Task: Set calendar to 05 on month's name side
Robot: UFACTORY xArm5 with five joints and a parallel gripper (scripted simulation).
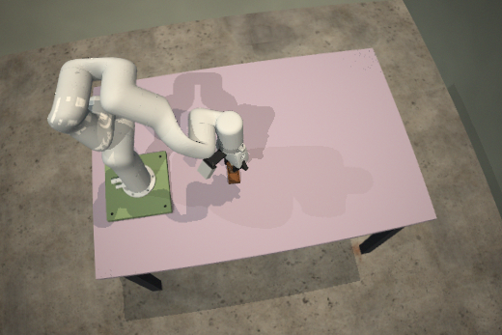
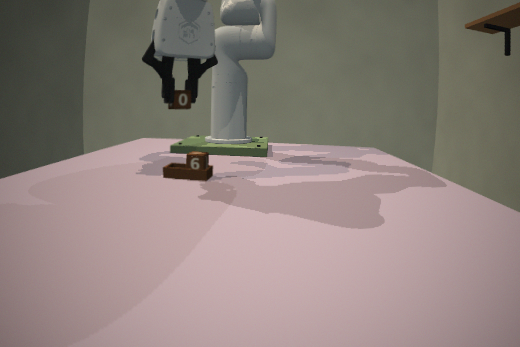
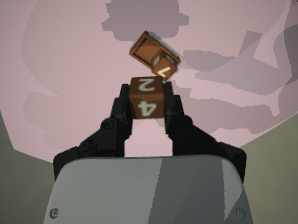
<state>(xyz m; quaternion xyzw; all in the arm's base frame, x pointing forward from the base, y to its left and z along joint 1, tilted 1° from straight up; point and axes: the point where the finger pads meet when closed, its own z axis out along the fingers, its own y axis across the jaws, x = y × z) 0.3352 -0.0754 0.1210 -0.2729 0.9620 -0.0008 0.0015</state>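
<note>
The cube lies 20 mm below my hand. From my hand the other things lie so: brown calendar tray 20 mm to the left, 130 mm below.
</note>
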